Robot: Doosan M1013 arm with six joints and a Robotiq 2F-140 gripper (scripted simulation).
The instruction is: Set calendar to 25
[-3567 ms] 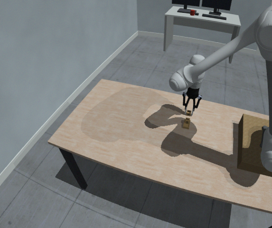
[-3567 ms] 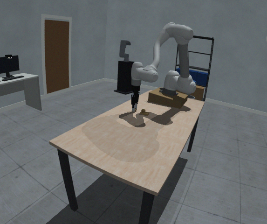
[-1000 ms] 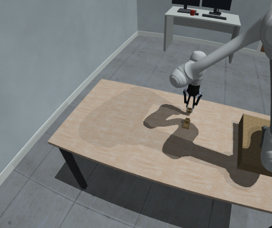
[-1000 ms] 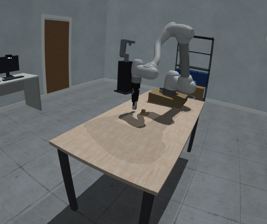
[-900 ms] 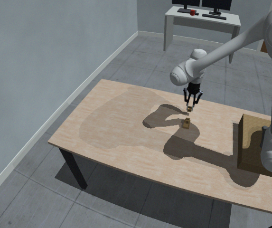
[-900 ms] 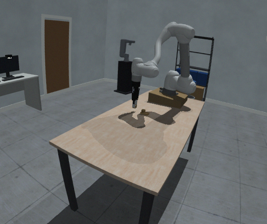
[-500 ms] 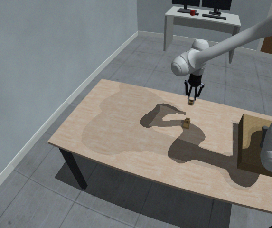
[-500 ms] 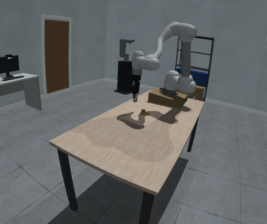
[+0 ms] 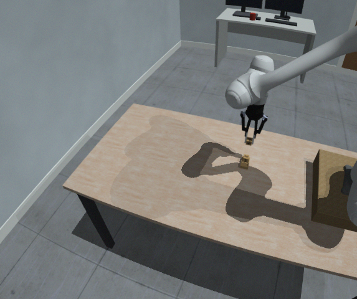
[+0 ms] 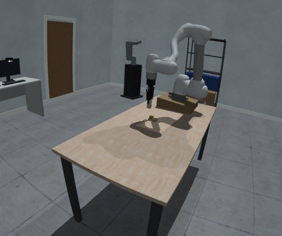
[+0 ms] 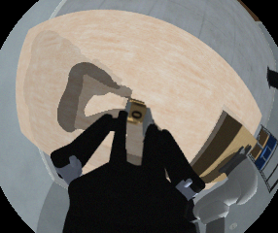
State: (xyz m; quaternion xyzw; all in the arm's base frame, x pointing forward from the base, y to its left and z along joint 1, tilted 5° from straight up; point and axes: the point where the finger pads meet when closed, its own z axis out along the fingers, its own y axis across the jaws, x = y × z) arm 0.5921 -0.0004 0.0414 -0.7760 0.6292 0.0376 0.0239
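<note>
Right now the wooden calendar tray is 14 cm below my hand, 4 cm to the left of it and 1 cm behind it.
</note>
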